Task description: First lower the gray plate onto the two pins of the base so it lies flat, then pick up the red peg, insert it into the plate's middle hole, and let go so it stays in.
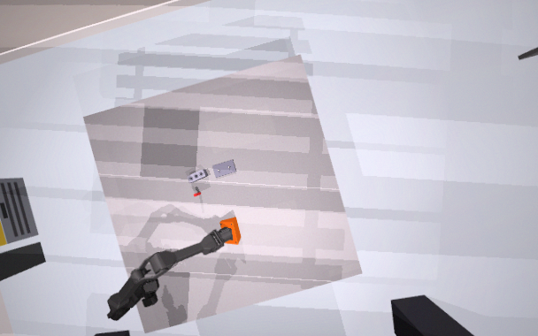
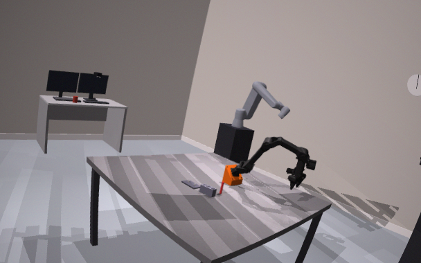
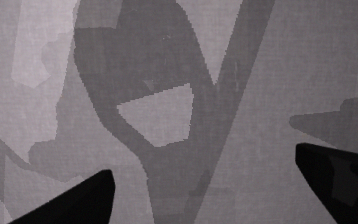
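The gray plate is 500 mm ahead of my gripper tip, 280 mm to the right of it and 70 mm below it. The rest, counted from my gripper tip: gray base: 520 mm ahead, 430 mm to the right, 100 mm below; red peg: 400 mm ahead, 270 mm to the right, 60 mm below.
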